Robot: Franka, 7 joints.
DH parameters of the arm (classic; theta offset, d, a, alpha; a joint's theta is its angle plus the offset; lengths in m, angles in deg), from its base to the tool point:
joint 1: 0 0.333 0 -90
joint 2: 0 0 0 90
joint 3: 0 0.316 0.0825 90
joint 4: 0 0 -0.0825 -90
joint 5: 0 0.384 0 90
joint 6: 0 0 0.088 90
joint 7: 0 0.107 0 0
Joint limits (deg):
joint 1: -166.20..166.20
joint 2: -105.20..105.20
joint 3: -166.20..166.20
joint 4: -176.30..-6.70
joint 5: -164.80..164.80
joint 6: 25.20..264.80
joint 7: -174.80..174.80
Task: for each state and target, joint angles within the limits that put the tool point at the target. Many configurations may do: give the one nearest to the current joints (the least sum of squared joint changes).
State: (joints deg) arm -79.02 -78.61 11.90 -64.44 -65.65 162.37 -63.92
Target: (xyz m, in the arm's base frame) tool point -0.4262 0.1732 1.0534
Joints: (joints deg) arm -29.16 -50.86 -14.99 -31.49 -57.07 148.22 -63.92
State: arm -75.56 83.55 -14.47 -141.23 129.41 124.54 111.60
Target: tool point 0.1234 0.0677 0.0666
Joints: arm -93.75 66.85 13.19 -175.92 118.66 107.42 111.60
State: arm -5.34 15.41 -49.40 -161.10 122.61 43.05 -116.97
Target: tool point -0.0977 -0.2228 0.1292
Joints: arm -40.62 47.91 -69.14 -174.90 130.20 64.22 -116.97
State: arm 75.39 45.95 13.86 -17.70 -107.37 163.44 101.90
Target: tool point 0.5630 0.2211 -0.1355
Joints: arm 32.03 83.54 -17.98 -70.24 -115.86 168.57 101.90
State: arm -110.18 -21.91 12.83 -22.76 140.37 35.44 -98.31
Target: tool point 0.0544 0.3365 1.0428
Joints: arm -86.68 -30.46 8.64 -25.79 152.46 65.02 -98.31
